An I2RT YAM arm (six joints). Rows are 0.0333 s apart.
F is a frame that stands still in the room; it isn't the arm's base.
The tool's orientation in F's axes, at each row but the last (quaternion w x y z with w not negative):
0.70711 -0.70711 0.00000 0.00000
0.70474 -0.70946 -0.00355 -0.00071
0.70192 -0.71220 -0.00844 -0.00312
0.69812 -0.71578 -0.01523 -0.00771
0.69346 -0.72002 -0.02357 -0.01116
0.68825 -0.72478 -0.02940 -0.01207
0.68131 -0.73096 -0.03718 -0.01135
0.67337 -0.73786 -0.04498 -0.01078
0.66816 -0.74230 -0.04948 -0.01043
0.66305 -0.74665 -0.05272 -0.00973
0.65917 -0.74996 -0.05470 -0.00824
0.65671 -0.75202 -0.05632 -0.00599
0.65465 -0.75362 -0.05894 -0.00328
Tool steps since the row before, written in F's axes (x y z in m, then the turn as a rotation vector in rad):
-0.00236 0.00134 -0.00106 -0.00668 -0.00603 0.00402
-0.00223 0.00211 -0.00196 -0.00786 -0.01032 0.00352
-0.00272 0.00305 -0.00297 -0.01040 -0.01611 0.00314
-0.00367 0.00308 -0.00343 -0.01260 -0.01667 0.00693
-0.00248 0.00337 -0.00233 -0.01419 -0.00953 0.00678
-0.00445 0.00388 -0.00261 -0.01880 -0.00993 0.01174
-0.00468 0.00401 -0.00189 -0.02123 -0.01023 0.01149
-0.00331 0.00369 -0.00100 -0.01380 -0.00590 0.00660
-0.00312 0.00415 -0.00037 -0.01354 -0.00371 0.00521
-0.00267 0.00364 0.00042 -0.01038 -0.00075 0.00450
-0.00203 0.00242 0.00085 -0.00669 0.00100 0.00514
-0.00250 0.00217 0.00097 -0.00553 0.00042 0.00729
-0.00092 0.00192 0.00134 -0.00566 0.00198 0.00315
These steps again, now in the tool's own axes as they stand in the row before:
-0.00236 0.00106 0.00134 -0.00668 -0.00402 -0.00603
-0.00223 0.00193 0.00213 -0.00788 -0.00350 -0.01031
-0.00274 0.00288 0.00311 -0.01047 -0.00308 -0.01608
-0.00374 0.00323 0.00320 -0.01255 -0.00692 -0.01671
-0.00253 0.00208 0.00350 -0.01402 -0.00711 -0.00954
-0.00449 0.00214 0.00411 -0.01834 -0.01231 -0.01010
-0.00464 0.00128 0.00429 -0.02079 -0.01221 -0.01029
-0.00318 0.00040 0.00391 -0.01354 -0.00714 -0.00587
-0.00289 -0.00033 0.00432 -0.01327 -0.00597 -0.00356
-0.00238 -0.00108 0.00371 -0.00999 -0.00532 -0.00071
-0.00177 -0.00133 0.00240 -0.00614 -0.00582 0.00072
-0.00224 -0.00147 0.00217 -0.00486 -0.00776 -0.00023
-0.00064 -0.00167 0.00177 -0.00519 -0.00390 0.00191

